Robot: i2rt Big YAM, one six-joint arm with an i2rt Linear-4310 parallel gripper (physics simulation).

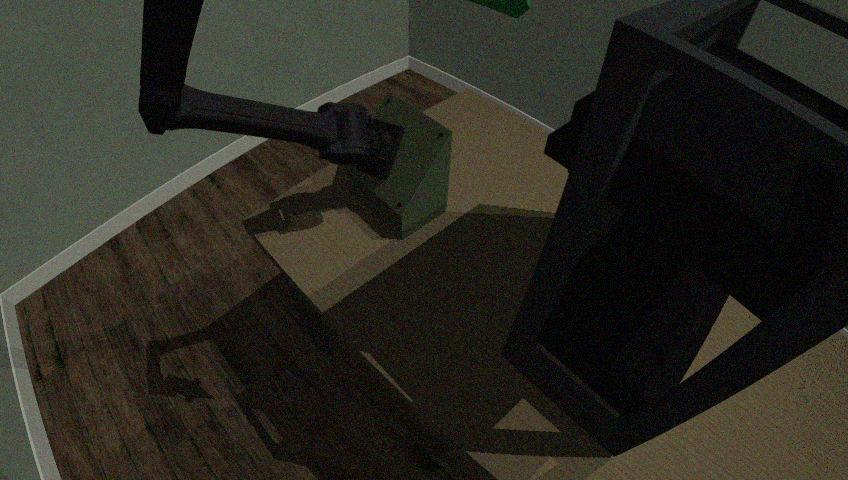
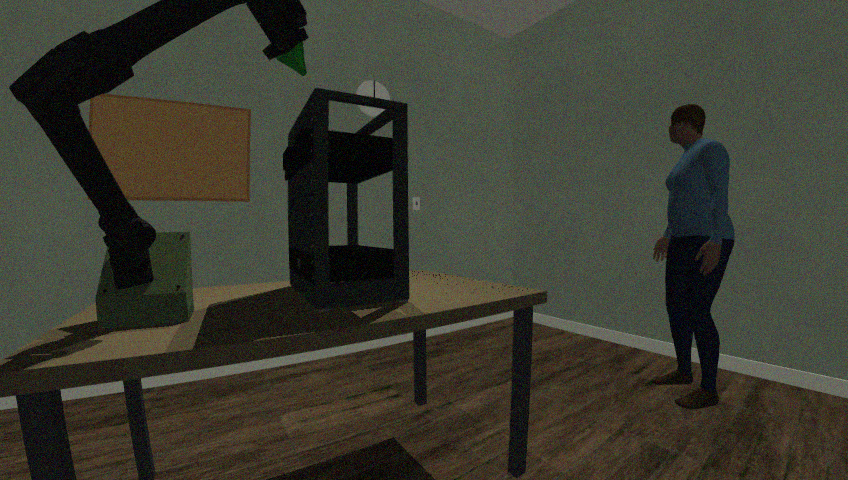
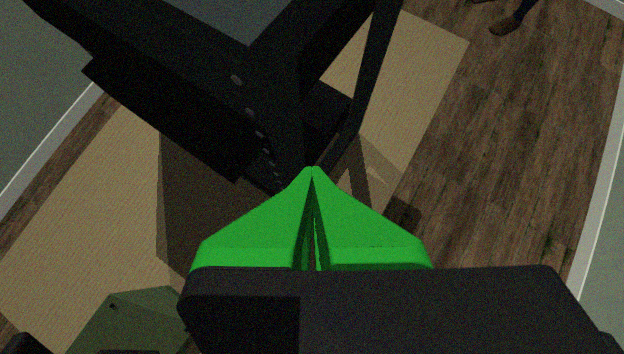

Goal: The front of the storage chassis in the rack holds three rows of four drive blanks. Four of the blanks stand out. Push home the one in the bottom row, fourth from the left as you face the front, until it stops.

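Pixels of known places: gripper, between the fingertips: (image 1: 524, 12) (image 2: 304, 74) (image 3: 312, 178); arm's base, origin of its link: (image 1: 381, 149) (image 2: 132, 266).
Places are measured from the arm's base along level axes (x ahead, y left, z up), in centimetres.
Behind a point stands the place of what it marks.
Observation:
The rack (image 1: 586, 136) {x 44.7, y -17.1, z 36.7 cm} (image 2: 321, 208) {x 46.2, y -17.3, z 14.6 cm} (image 3: 277, 75) {x 45.9, y -17.3, z 44.0 cm} is a dark open frame on the table. The storage chassis (image 2: 365, 157) {x 60.7, y -16.5, z 30.6 cm} is a black box in its upper part. The chassis front (image 1: 562, 139) {x 41.2, y -12.5, z 31.7 cm} (image 2: 289, 159) {x 40.6, y -6.4, z 29.7 cm} (image 3: 165, 110) {x 43.4, y -2.4, z 32.2 cm} sticks out on the side towards the arm's base. It is nearly black, so the rows, the single drive blanks and how far each stands out cannot be told. My gripper (image 1: 516, 13) {x 39.0, y -23.2, z 48.7 cm} (image 2: 304, 72) {x 39.0, y -23.2, z 48.7 cm} (image 3: 312, 178) {x 39.0, y -23.2, z 48.7 cm} has green fingers, shut and empty. It hangs above the rack's top and a little out from its front, apart from both, pointing down.
The arm's green base block (image 1: 425, 172) {x 12.9, y -0.9, z 1.3 cm} (image 2: 172, 267) {x 9.4, y -2.0, z -0.5 cm} (image 3: 135, 320) {x 10.4, y 1.1, z 3.1 cm} stands on the table (image 1: 499, 130) {x 7.0, y 40.9, z -14.2 cm} (image 2: 476, 291) {x 101.0, y -24.5, z -14.2 cm} (image 3: 100, 200) {x 24.1, y 35.2, z -14.2 cm} in front of the rack. Another dark unit (image 2: 363, 263) {x 60.1, y -15.8, z -1.6 cm} sits low in the rack. A person (image 2: 696, 184) stands beyond the table.

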